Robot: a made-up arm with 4 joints.
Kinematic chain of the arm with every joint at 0, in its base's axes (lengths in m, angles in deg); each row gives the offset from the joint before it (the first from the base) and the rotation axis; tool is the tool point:
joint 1: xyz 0 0 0.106 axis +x
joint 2: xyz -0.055 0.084 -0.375 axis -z
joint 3: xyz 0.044 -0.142 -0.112 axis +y
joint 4: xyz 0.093 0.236 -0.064 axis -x
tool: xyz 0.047 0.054 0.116
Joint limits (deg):
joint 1: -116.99..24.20
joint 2: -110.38..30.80
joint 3: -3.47..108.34
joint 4: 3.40..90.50
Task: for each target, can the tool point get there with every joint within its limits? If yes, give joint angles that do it. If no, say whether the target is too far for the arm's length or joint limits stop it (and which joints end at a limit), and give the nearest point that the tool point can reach.
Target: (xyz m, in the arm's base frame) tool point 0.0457 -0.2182 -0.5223
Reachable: yes | joints -50.65 -17.22 7.95 63.83
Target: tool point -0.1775 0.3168 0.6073
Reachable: no: joint limits stop it (at a limit: joint 1, joint 3, joint 4) | nearest point -0.1231 0.4609 -0.1583 | short by 0.781 m
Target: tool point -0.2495 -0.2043 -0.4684
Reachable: yes | joints -47.14 -83.67 12.82 46.31
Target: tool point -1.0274 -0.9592 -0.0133
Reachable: no: too far | nearest point -0.3135 -0.6329 0.0273 | short by 0.786 m
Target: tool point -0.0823 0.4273 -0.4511
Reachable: yes | joints 9.32 -33.52 41.73 59.65
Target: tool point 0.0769 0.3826 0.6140
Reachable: no: joint limits stop it (at a limit: joint 1, joint 3, joint 4) | nearest point 0.0089 0.4620 -0.1578 | short by 0.779 m
